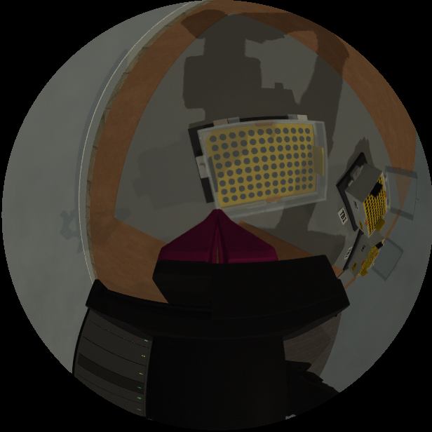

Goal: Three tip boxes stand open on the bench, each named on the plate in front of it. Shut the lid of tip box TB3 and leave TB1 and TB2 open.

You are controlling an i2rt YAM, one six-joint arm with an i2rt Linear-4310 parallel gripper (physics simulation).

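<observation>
My gripper (217, 215) is shut and empty, its magenta fingertips together at the lower left edge of the nearest tip box (265, 165). That box has a yellow, many-holed rack, and its clear lid (324, 192) lies over the rack; whether it is fully seated or the tips touch it I cannot tell. The white piece at the box's left side shows no readable name. At the right, tip box TB1 (362, 187) stands behind its plate (342, 216), its clear lid (404, 192) open. Another tip box (369, 257) beyond it has its lid (387, 258) open; its plate (348, 252) is too small to read.
The boxes stand on a grey mat (165, 115) with a brown border (112, 165). A pale rim runs along the left. Dark shadows of the arm fall across the mat above the nearest box. A dark unit with small green lights (112, 370) shows at the lower left.
</observation>
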